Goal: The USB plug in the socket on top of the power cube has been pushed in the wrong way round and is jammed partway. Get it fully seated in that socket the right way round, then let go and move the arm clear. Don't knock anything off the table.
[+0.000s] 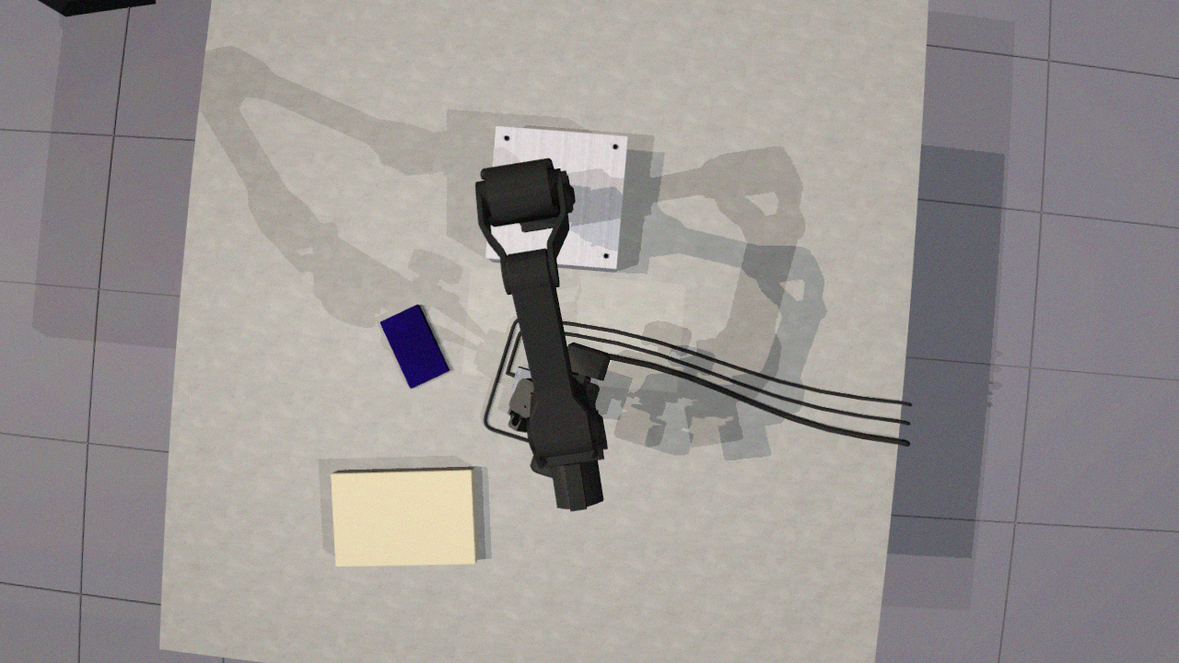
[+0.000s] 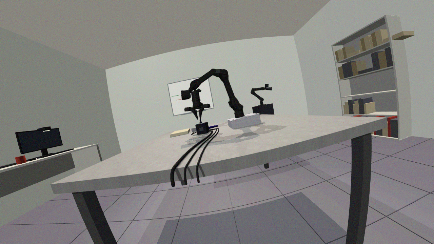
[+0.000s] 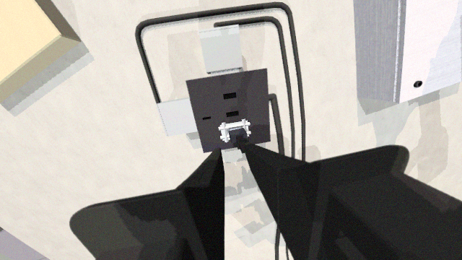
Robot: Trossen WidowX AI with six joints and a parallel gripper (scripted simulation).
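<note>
The USB plug lies 1 cm behind my gripper tip and 2 cm below it. Also, from my gripper tip: USB socket: 1 cm behind, 4 cm below; flat blue object: 11 cm behind, 27 cm to the right, 11 cm below; pad: 18 cm ahead, 31 cm to the right, 10 cm below.
</note>
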